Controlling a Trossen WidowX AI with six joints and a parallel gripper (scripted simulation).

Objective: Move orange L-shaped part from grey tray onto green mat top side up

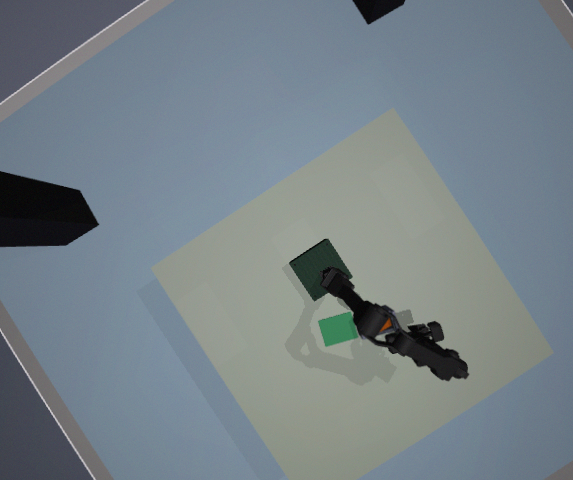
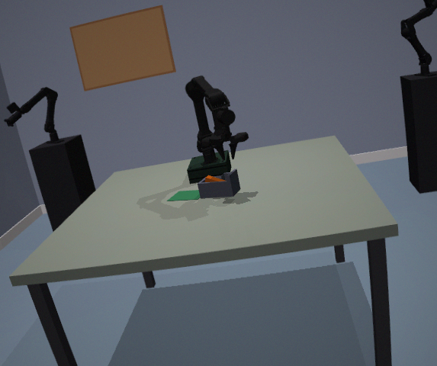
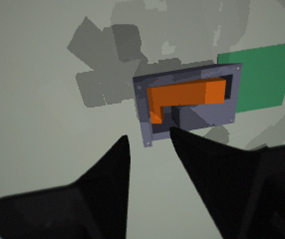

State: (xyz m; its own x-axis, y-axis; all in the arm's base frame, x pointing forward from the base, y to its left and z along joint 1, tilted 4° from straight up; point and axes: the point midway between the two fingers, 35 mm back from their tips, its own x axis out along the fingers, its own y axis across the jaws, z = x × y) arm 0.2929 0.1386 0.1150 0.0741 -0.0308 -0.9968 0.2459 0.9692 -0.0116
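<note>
Now: gripper tip 2 cm past the orange L-shaped part, 4 cm to the left of it and 10 cm above it. The rest, counted from my gripper tip: green mat (6 cm behind, 22 cm to the right, 16 cm below).
</note>
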